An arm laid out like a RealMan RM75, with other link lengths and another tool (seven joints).
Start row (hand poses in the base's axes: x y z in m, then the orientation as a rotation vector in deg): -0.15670, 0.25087, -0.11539, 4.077, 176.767, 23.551
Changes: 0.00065, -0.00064, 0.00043, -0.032, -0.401, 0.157; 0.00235, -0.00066, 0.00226, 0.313, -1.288, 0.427; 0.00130, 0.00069, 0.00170, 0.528, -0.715, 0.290; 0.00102, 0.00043, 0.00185, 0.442, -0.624, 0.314; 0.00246, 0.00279, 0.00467, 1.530, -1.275, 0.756; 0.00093, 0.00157, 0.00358, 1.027, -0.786, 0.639; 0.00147, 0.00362, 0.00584, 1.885, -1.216, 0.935; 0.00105, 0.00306, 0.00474, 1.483, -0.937, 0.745; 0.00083, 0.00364, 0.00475, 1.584, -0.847, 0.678; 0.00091, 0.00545, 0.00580, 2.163, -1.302, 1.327; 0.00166, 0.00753, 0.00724, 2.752, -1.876, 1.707; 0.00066, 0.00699, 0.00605, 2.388, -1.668, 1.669; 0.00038, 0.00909, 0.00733, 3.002, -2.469, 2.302
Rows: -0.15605, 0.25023, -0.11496, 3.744, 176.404, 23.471; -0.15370, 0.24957, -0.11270, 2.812, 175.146, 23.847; -0.15240, 0.25026, -0.11100, 2.235, 174.383, 24.595; -0.15138, 0.25069, -0.10915, 1.641, 173.726, 25.218; -0.14892, 0.25348, -0.10448, 0.303, 172.246, 27.429; -0.14799, 0.25505, -0.10090, -0.767, 171.318, 28.917; -0.14652, 0.25867, -0.09506, -2.302, 169.757, 31.623; -0.14547, 0.26173, -0.09032, -3.506, 168.511, 33.727; -0.14464, 0.26537, -0.08557, -4.566, 167.277, 35.962; -0.14373, 0.27082, -0.07977, -6.625, 165.448, 38.998; -0.14207, 0.27835, -0.07253, -9.298, 162.806, 42.725; -0.14141, 0.28534, -0.06648, -11.857, 160.400, 45.904; -0.14103, 0.29443, -0.05915, -15.420, 156.914, 49.708
